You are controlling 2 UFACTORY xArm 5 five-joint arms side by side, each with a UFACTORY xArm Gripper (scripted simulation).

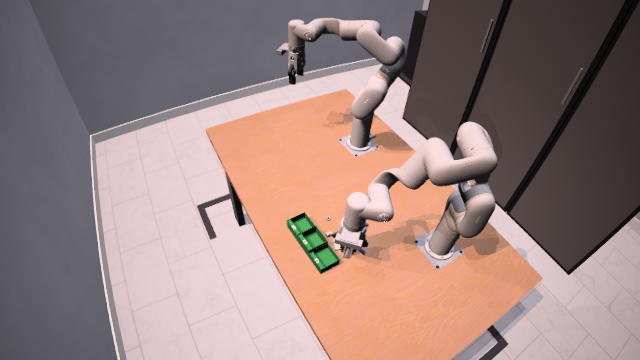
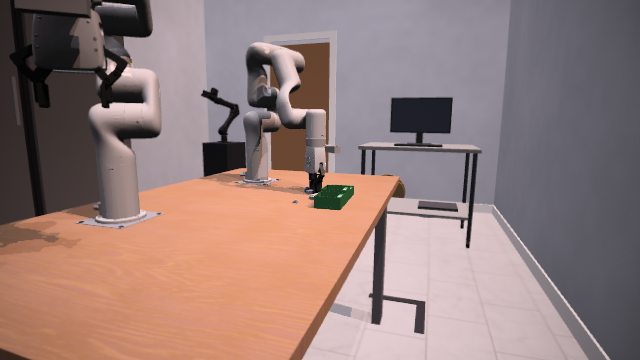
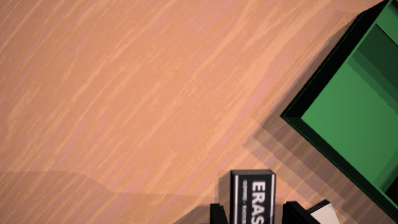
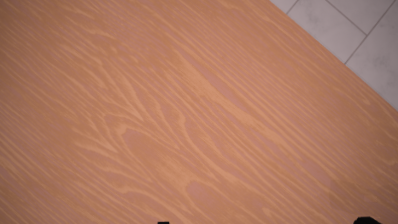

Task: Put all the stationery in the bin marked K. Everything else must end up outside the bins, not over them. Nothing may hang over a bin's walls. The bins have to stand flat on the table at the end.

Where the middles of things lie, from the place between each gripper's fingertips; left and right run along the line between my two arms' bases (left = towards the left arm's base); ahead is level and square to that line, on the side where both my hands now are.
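The three joined green bins [image 1: 301, 225] are 8 cm to the right of my left hand [image 2: 315, 191] and 11 cm ahead of it, as I see them.
Counted from my right hand [image 2: 76, 108], the three joined green bins are 280 mm below, 710 mm to the left and 220 mm ahead.
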